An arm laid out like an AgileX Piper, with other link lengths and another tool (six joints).
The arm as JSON. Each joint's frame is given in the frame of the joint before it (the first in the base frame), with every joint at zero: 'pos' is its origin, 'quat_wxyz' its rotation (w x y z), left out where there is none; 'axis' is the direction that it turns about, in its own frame. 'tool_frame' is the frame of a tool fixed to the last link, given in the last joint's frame.
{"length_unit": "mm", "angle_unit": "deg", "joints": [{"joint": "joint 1", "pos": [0.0, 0.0, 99.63], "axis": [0.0, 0.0, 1.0]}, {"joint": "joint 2", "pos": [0.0, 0.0, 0.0], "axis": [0.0, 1.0, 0.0]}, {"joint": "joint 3", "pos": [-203.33, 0.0, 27.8], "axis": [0.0, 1.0, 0.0]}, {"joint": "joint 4", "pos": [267.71, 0.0, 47.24], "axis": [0.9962, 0.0, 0.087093]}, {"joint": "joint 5", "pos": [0.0, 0.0, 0.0], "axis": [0.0, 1.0, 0.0]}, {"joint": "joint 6", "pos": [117.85, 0.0, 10.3], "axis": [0.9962, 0.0, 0.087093]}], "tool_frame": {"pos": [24.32, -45.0, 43.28], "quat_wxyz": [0.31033, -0.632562, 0.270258, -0.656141]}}
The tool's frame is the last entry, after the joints.
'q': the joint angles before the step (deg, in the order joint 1, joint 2, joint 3, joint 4, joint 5, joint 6). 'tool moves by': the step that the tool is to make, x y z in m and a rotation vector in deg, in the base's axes. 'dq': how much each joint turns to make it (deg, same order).
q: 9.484, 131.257, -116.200, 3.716, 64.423, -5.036
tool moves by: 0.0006, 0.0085, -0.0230, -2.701, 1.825, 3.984
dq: 1.084, 2.821, 0.032, -1.711, -0.466, -2.668
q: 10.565, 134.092, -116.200, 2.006, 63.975, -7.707
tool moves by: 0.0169, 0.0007, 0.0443, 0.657, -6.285, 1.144
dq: -0.396, -0.274, -6.870, -0.052, 0.892, -1.563
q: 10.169, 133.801, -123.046, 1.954, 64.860, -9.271
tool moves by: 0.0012, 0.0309, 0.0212, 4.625, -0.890, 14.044
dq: -0.433, -0.379, -3.537, 9.637, 3.966, -15.634
